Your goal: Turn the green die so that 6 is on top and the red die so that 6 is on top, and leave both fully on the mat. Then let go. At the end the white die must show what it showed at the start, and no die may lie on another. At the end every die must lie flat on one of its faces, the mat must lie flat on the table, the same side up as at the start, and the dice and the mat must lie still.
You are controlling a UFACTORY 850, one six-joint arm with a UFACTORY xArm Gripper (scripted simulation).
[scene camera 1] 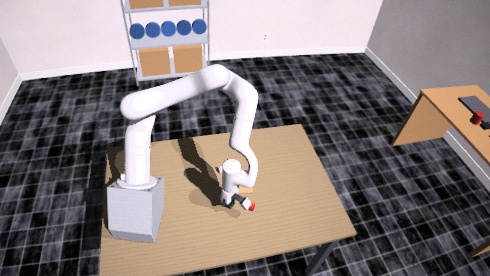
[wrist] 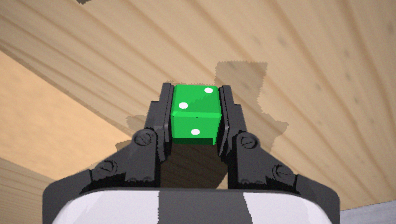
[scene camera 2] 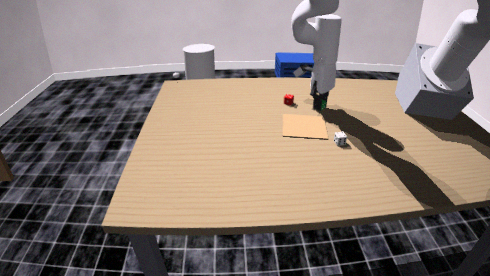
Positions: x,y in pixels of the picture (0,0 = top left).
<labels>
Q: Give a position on a tan mat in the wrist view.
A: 57,134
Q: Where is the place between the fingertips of the gripper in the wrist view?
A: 195,100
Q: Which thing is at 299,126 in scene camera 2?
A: A tan mat.
</labels>
